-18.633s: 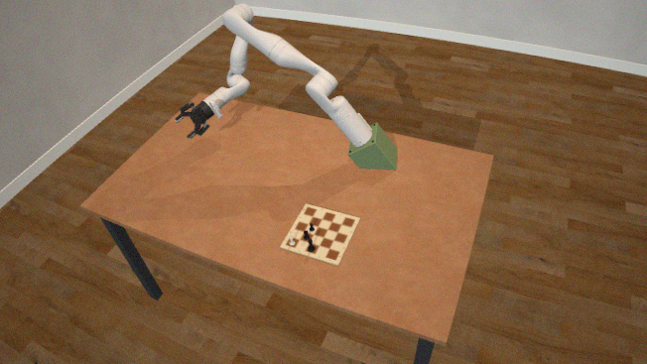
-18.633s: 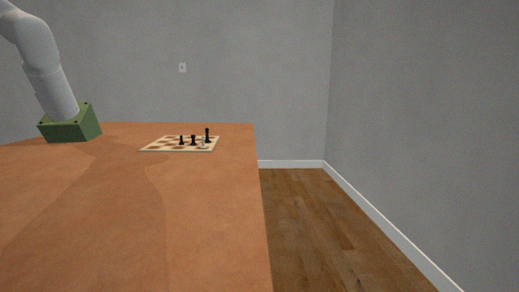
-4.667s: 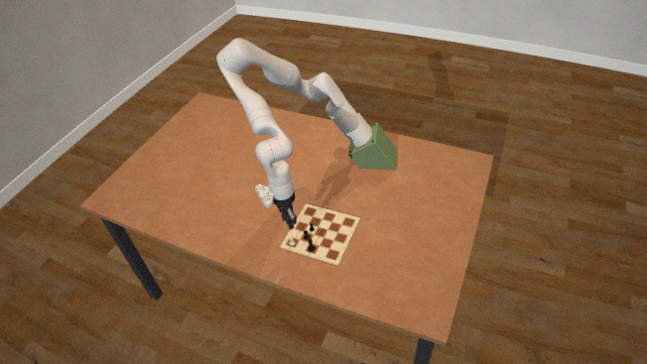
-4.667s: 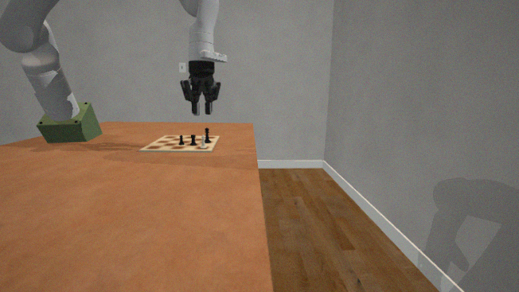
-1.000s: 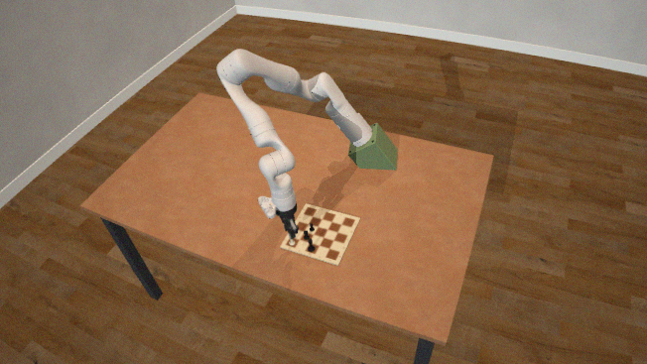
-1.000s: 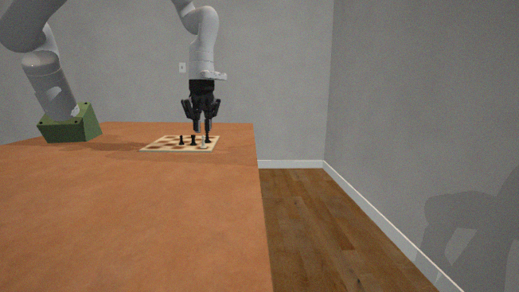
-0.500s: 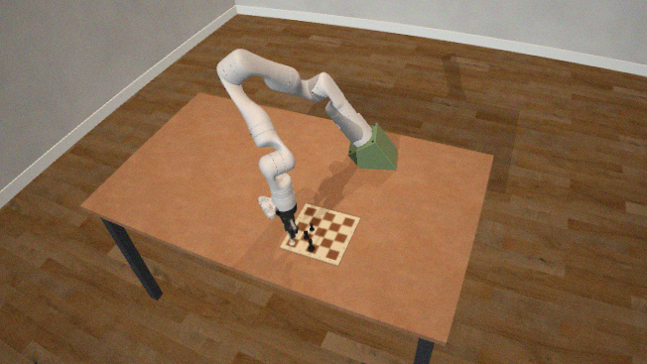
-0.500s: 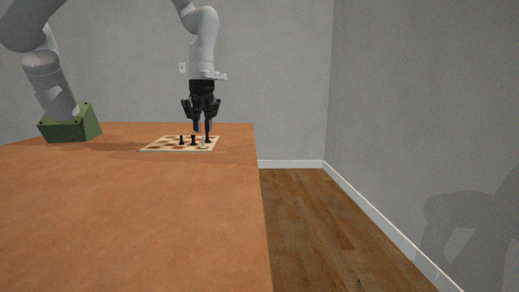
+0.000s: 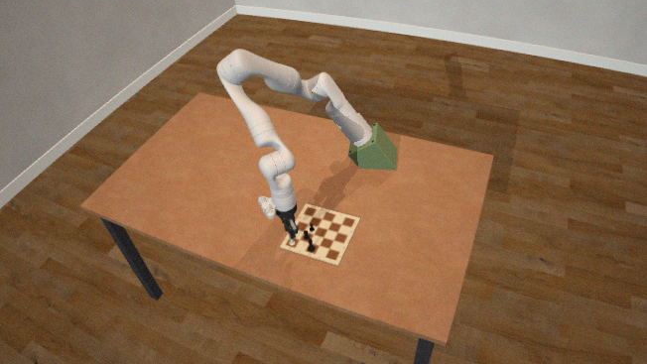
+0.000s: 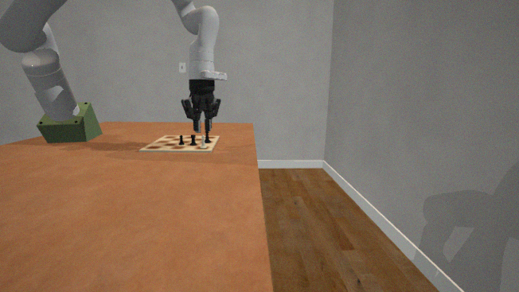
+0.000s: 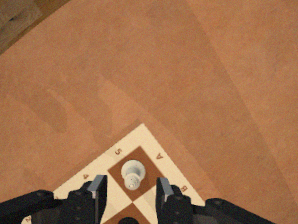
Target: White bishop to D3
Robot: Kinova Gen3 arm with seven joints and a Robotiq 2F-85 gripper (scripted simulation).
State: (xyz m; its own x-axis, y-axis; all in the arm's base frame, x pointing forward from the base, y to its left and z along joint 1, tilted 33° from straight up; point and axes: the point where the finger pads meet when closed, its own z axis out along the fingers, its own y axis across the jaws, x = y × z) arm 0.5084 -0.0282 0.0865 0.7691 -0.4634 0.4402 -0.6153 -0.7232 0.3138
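Right now my hand is 50 mm above the white bishop. From my hand the other things lie so: pawn: 80 mm behind, 60 mm below, 40 mm to the left; chessboard: 80 mm behind, 70 mm to the left, 70 mm below.
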